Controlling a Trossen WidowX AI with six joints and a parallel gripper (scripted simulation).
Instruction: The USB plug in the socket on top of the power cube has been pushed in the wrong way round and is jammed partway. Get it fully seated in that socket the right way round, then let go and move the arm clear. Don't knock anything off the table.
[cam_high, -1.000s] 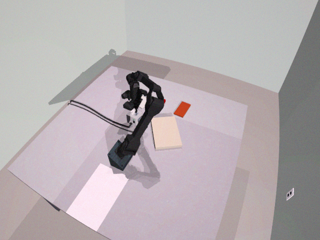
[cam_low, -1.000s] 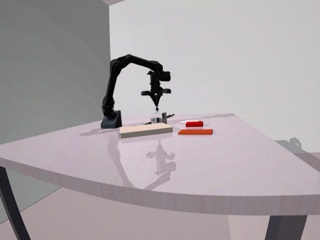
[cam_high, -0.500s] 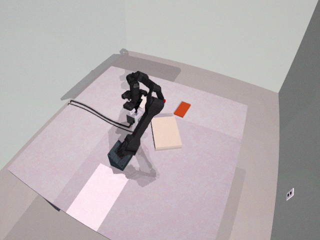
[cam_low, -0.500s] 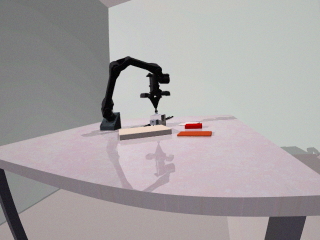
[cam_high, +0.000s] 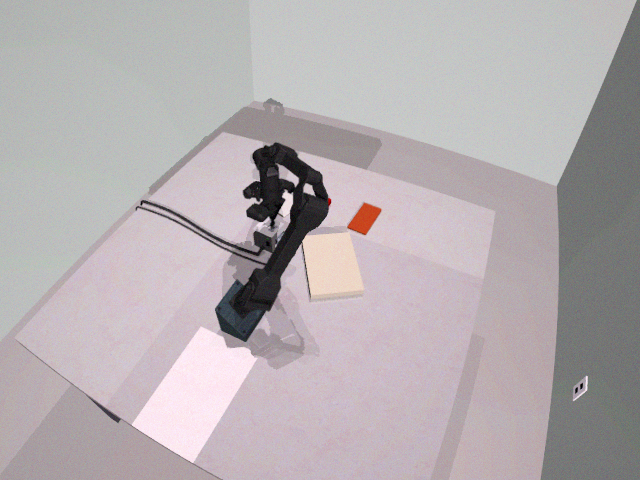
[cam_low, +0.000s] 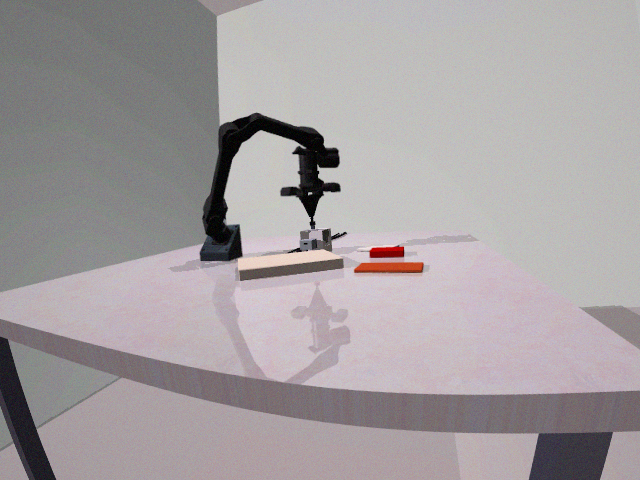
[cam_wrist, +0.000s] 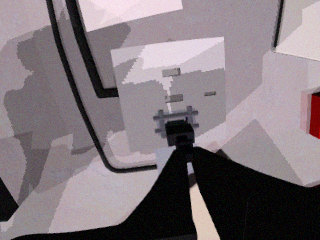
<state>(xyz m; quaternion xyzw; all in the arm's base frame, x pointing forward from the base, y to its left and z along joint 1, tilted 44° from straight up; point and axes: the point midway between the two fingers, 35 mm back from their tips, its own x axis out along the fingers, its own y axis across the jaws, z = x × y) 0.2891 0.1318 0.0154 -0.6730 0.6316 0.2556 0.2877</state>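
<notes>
The dark USB plug is 2 cm below my gripper tip. Round my gripper tip: flat orange block: 28 cm ahead, 21 cm to the right, 12 cm below; small red block: 24 cm ahead, 4 cm to the right, 11 cm below; beige board: 1 cm ahead, 21 cm to the right, 11 cm below.
</notes>
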